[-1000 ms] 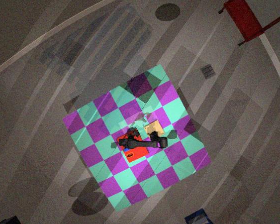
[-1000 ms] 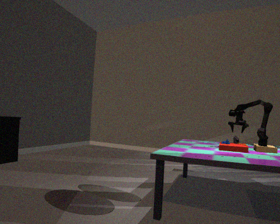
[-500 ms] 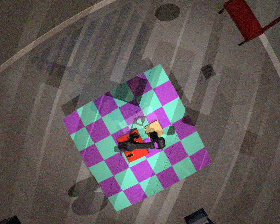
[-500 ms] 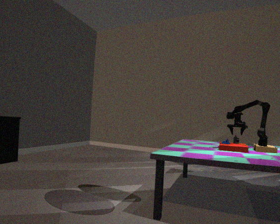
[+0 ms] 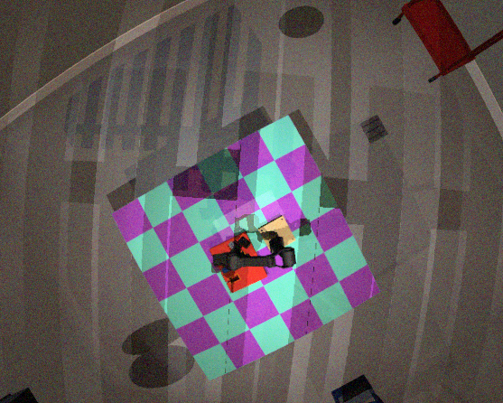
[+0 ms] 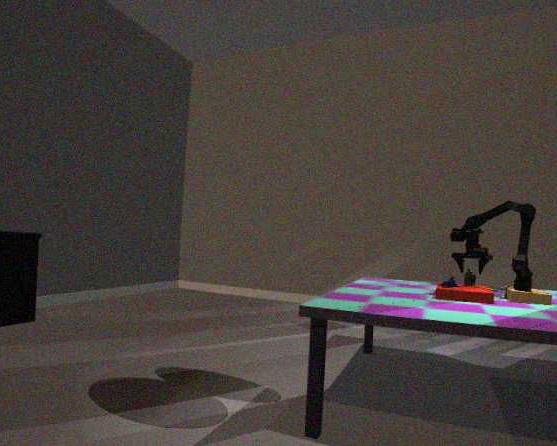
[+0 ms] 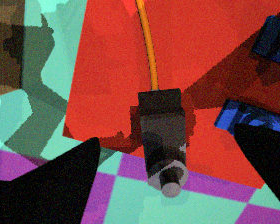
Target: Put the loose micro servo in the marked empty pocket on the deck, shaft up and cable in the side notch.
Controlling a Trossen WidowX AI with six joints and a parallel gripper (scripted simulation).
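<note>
Right now my gripper tip is 9 cm to the right of the red deck and 8 cm above it.
</note>
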